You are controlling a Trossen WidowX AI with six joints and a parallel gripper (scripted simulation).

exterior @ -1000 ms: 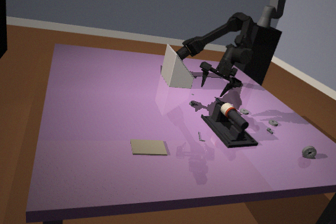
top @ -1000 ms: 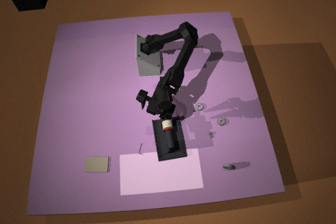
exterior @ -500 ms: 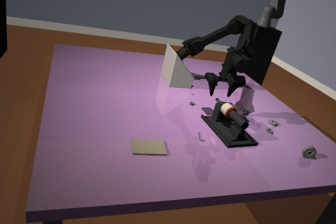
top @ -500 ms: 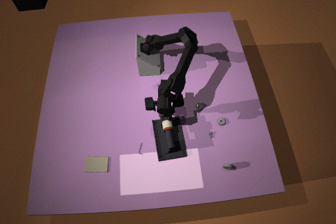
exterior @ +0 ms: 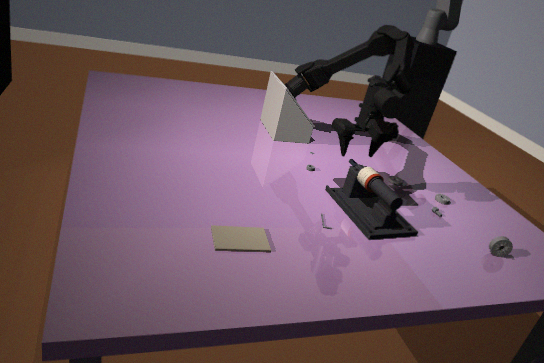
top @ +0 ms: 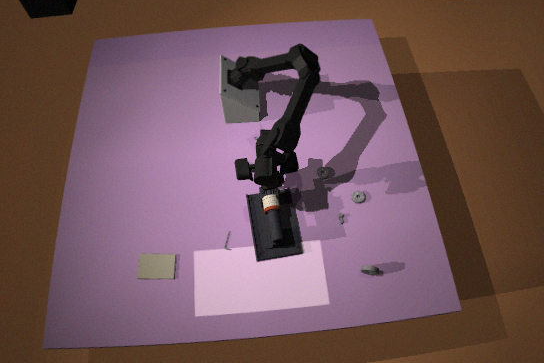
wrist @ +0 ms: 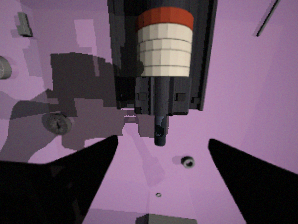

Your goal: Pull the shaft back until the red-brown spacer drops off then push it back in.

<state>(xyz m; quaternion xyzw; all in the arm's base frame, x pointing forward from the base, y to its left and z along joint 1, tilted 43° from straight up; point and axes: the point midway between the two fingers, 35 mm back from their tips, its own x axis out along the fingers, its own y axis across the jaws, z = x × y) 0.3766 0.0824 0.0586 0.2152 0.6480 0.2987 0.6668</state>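
My gripper tip is now 60 mm short of the dark shaft, 30 mm above it and 10 mm to the right of it. Round my gripper tip: red-brown spacer 100 mm ahead, 30 mm below, 10 mm to the left; then tan plate 360 mm to the right, 250 mm ahead, 100 mm below; then white spacer 80 mm ahead, 30 mm below, 10 mm to the left.
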